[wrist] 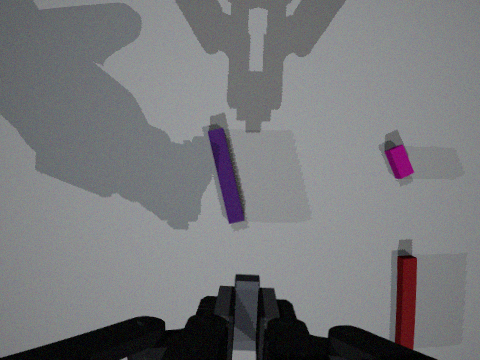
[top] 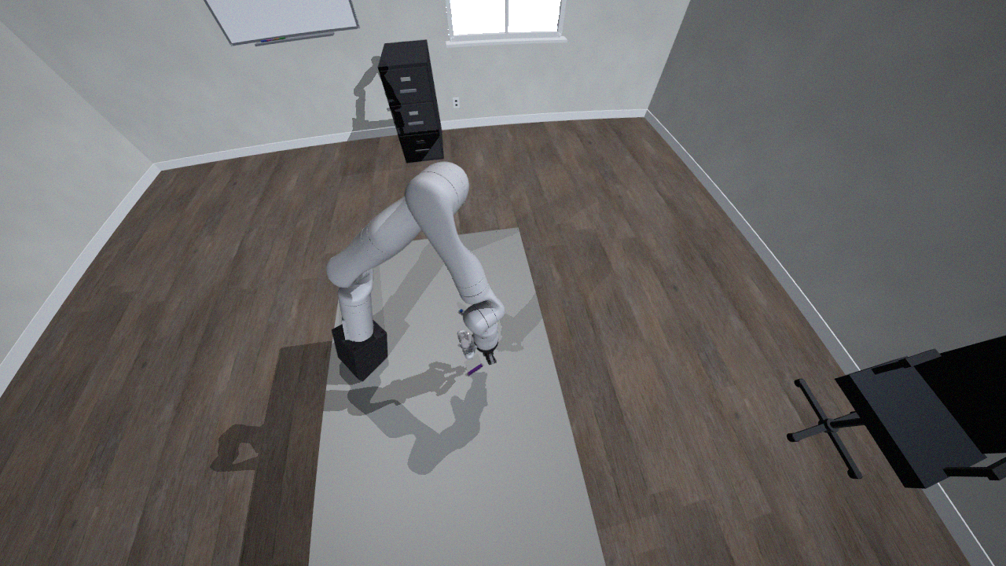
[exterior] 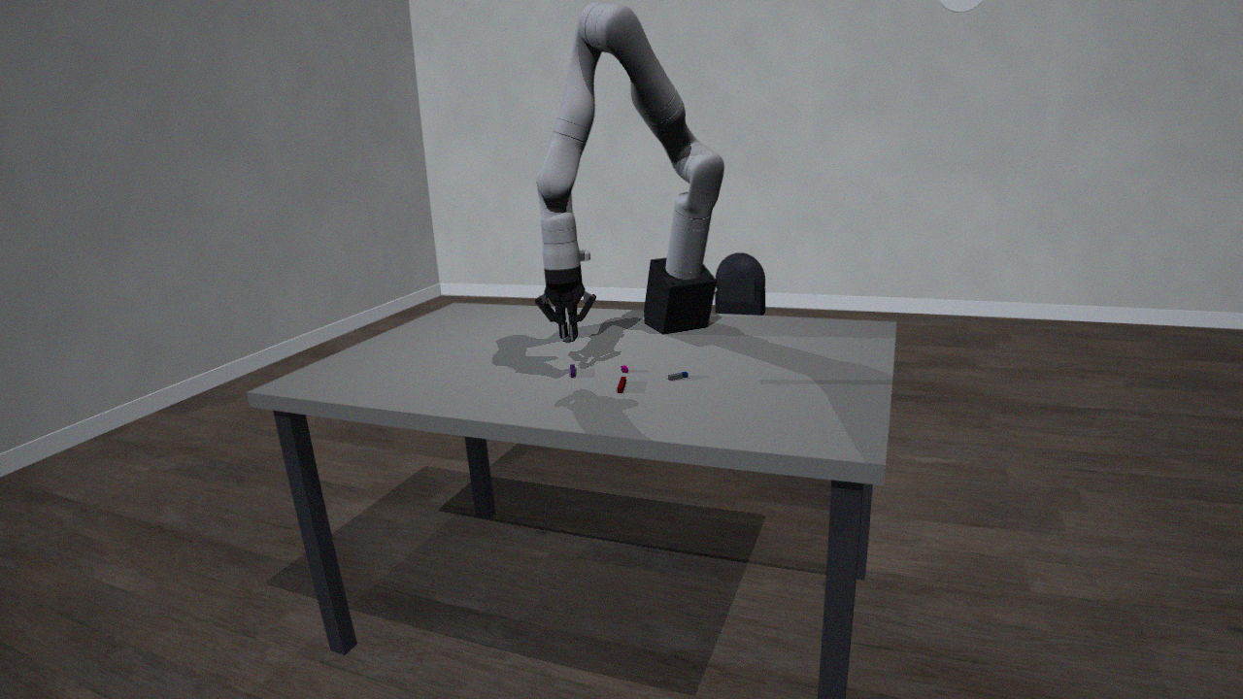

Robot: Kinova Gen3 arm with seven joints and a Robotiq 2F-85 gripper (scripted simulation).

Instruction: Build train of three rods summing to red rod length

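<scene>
Now: the blue rod 24 cm to the left of my hand, 11 cm below it and 4 cm behind it. The rest, counted from my hand: grey rod (1 cm below); then purple rod (11 cm below, 6 cm behind, 2 cm to the right); then red rod (11 cm to the left, 11 cm below, 3 cm ahead).
</scene>
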